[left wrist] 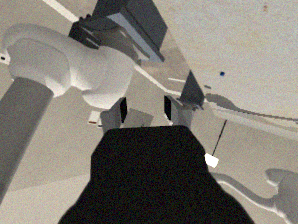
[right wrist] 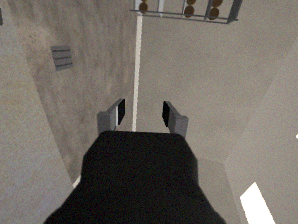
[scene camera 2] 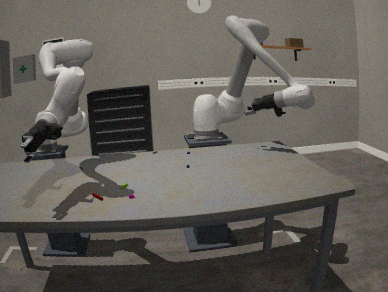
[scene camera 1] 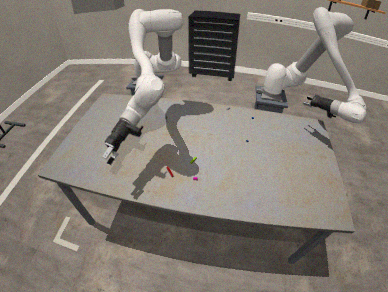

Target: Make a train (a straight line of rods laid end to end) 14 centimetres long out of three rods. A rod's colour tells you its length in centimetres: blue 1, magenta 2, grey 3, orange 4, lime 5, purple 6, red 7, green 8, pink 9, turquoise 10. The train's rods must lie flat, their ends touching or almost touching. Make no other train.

Scene:
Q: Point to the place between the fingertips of my right gripper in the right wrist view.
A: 144, 107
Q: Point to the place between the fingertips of my left gripper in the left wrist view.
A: At 145, 104

